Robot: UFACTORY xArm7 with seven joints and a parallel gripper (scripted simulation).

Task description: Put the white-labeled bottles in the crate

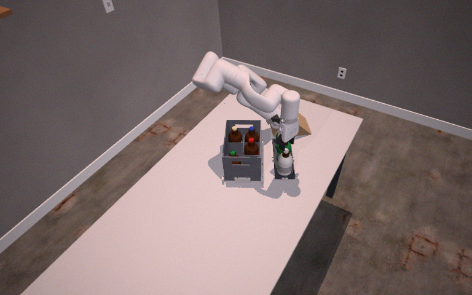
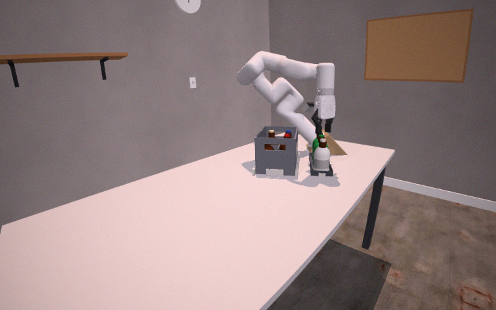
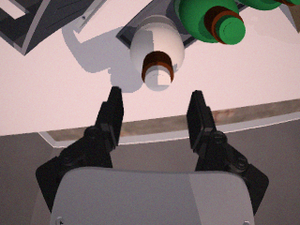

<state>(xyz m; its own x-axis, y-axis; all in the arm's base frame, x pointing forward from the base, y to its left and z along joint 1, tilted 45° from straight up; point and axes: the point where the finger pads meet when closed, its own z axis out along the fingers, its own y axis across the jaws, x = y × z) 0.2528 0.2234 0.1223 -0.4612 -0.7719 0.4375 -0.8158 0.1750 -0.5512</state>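
Right now the white-labeled bottle is 12 cm below my hand. The rest, counted from my hand: grey crate 2 cm behind, 22 cm to the right, 12 cm below; dark tray 8 cm behind, 2 cm to the right, 19 cm below.
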